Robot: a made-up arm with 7 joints.
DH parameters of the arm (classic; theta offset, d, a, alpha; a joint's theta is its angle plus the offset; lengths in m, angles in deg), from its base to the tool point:
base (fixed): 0 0.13 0 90
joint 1: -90 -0.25 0.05 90
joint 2: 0 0.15 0.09 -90
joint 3: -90 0.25 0.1 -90
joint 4: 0 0.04 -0.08 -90
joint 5: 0 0.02 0.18 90
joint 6: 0 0.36 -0.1 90
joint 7: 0 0.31 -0.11 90
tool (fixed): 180 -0.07 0 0
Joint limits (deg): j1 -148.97..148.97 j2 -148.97..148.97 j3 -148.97..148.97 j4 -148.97..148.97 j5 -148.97..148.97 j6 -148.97..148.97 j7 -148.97..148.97
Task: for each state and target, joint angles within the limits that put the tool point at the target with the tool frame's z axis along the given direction. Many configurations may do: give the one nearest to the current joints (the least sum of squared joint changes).
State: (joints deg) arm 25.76 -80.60 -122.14 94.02 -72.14 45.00 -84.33
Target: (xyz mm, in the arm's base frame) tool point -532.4 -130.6 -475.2 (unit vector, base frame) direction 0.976 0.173 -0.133
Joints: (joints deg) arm -16.08 -107.27 -122.51 97.69 -51.85 26.67 -52.71
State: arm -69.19 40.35 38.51 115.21 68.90 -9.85 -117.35
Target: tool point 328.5 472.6 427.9 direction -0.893 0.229 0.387
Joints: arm -118.84 37.29 5.57 118.80 111.91 22.07 -113.62
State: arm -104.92 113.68 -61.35 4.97 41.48 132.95 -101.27
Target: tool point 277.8 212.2 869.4 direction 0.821 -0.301 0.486
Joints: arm -105.81 88.20 -35.50 -9.04 12.33 120.73 -136.18
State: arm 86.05 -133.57 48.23 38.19 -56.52 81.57 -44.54
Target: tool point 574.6 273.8 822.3 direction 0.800 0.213 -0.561
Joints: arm 116.38 -71.55 50.90 38.10 -83.51 63.58 -62.92
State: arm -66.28 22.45 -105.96 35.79 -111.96 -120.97 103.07
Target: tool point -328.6 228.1 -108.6 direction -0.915 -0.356 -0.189
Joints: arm -50.47 -33.30 -112.94 -8.82 -112.92 -65.11 112.47
